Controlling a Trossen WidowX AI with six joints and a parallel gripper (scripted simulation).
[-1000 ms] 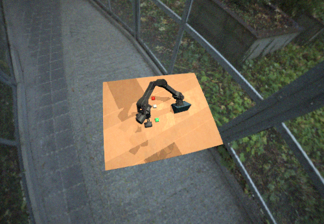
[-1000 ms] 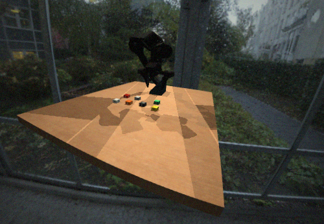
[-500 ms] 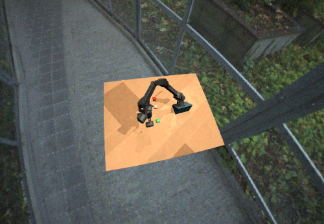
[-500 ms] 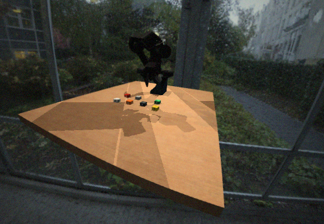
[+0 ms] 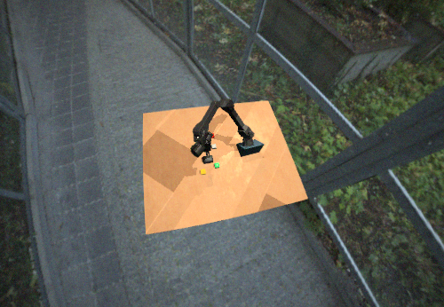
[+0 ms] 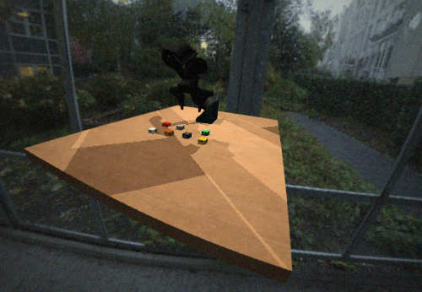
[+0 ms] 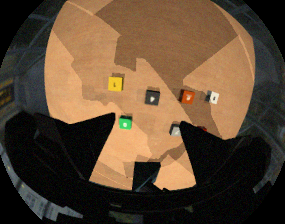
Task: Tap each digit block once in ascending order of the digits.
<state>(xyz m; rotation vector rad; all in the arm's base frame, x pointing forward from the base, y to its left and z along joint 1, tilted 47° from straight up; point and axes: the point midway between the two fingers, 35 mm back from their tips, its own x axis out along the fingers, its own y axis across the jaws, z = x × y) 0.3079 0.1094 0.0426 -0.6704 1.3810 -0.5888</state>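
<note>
Now: the green block 8 cm behind my gripper tip, 5 cm to the left of it and 11 cm below it. From my gripper tip the other things lie so: black block: 1 cm to the right, 11 cm below; orange block: 2 cm ahead, 10 cm to the right, 11 cm below; yellow block: 3 cm ahead, 8 cm to the left, 11 cm below.
</note>
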